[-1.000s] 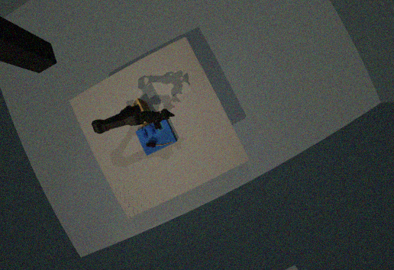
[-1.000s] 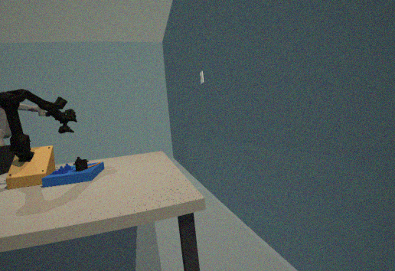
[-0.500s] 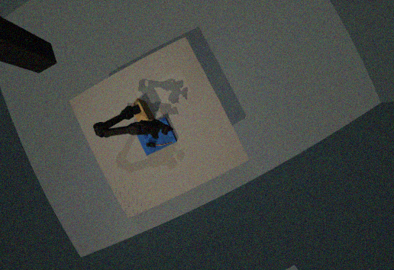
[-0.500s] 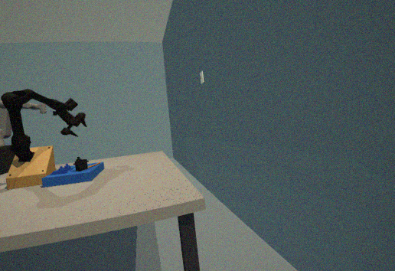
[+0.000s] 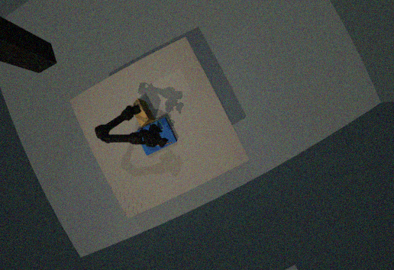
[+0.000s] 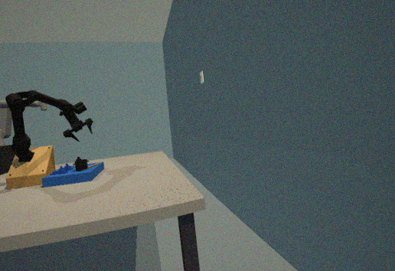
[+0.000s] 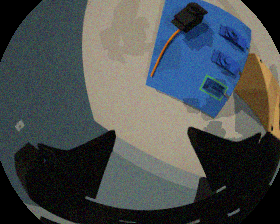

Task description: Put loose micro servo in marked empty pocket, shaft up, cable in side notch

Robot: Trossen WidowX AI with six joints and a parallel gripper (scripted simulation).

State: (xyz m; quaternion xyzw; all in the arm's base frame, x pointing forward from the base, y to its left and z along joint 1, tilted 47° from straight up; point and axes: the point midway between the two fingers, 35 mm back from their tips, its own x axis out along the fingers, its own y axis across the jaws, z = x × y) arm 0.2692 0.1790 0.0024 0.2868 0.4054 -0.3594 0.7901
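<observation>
Now: gripper tip 10 mm short of the blue robot deck, 120 mm to the left of it and 200 mm above it.
</observation>
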